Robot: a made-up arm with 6 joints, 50 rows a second.
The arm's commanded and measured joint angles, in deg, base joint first. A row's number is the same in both.
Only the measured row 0 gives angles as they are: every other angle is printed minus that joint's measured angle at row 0.
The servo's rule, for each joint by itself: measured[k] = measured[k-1] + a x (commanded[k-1-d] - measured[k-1]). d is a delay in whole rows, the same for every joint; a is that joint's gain. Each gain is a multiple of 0.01, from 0.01 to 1. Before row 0 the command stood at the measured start. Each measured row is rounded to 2 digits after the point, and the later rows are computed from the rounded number. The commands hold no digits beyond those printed.
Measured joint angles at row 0:
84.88 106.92 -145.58 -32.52 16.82 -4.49
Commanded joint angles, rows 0 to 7:
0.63 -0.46 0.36 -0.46 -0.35 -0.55
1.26 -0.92 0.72 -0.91 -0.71 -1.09
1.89 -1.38 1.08 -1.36 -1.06 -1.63
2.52 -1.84 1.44 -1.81 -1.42 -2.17
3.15 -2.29 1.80 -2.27 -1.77 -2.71
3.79 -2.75 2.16 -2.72 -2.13 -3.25
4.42 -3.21 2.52 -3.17 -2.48 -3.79
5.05 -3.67 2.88 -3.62 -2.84 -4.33
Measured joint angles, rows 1 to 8:
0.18 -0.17 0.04 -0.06 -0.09 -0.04
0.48 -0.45 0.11 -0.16 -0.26 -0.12
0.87 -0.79 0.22 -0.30 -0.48 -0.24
1.33 -1.18 0.35 -0.48 -0.73 -0.39
1.84 -1.59 0.51 -0.69 -1.01 -0.58
2.39 -2.02 0.69 -0.93 -1.31 -0.79
2.96 -2.46 0.89 -1.20 -1.63 -1.03
3.55 -2.91 1.11 -1.49 -1.96 -1.29
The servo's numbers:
d 0
a 0.28 0.37 0.11 0.12 0.27 0.08

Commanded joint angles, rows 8 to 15:
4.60 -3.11 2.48 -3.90 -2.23 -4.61
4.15 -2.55 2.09 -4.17 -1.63 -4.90
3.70 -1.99 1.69 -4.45 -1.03 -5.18
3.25 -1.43 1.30 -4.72 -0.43 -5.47
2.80 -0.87 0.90 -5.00 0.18 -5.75
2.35 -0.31 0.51 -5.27 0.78 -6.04
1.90 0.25 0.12 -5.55 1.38 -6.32
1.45 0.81 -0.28 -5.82 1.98 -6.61
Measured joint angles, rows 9 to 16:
3.84 -2.98 1.26 -1.78 -2.03 -1.56
3.93 -2.82 1.35 -2.07 -1.92 -1.83
3.87 -2.51 1.39 -2.36 -1.68 -2.10
3.70 -2.11 1.38 -2.64 -1.34 -2.37
3.45 -1.65 1.33 -2.92 -0.93 -2.64
3.14 -1.15 1.24 -3.20 -0.47 -2.91
2.79 -0.63 1.12 -3.48 0.03 -3.18
2.41 -0.10 0.97 -3.76 0.56 -3.45

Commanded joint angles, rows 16 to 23:
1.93 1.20 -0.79 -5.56 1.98 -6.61
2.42 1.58 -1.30 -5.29 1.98 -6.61
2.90 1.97 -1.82 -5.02 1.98 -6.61
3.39 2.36 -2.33 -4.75 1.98 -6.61
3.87 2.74 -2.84 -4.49 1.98 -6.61
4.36 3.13 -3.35 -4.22 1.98 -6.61
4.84 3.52 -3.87 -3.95 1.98 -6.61
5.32 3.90 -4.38 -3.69 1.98 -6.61
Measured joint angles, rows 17 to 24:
2.28 0.38 0.78 -3.98 0.94 -3.70
2.32 0.82 0.55 -4.14 1.22 -3.93
2.48 1.25 0.29 -4.25 1.43 -4.14
2.73 1.66 0.00 -4.31 1.58 -4.34
3.05 2.06 -0.31 -4.33 1.69 -4.52
3.42 2.46 -0.64 -4.32 1.77 -4.69
3.82 2.85 -1.00 -4.28 1.83 -4.84
4.24 3.24 -1.37 -4.21 1.87 -4.98

